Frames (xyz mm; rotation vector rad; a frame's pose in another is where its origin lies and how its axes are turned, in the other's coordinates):
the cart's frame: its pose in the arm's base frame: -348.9 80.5 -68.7 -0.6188 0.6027 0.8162
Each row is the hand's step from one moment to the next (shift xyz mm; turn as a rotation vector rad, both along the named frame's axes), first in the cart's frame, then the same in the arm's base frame.
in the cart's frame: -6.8 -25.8 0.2 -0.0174 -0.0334 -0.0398
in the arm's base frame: 17.1 -16.9 11.7 0.0076 -0.0540 -0.0057
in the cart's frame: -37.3 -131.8 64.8 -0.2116 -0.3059 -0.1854
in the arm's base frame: 101.5 -42.6 104.1 0.0850 -0.3933 0.1040
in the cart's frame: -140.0 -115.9 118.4 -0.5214 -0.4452 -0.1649
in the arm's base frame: 46.2 -44.9 207.1 0.0336 -0.5995 0.3698
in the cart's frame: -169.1 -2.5 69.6 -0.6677 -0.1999 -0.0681
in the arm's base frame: -72.7 -32.3 164.7 -0.2189 -0.4695 0.4712
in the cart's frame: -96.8 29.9 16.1 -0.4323 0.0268 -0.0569
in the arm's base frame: -72.6 -18.4 70.1 -0.2703 -0.2295 0.2552
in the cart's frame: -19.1 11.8 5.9 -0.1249 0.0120 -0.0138
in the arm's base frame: -18.4 1.4 14.1 -0.0809 -0.0622 0.0744
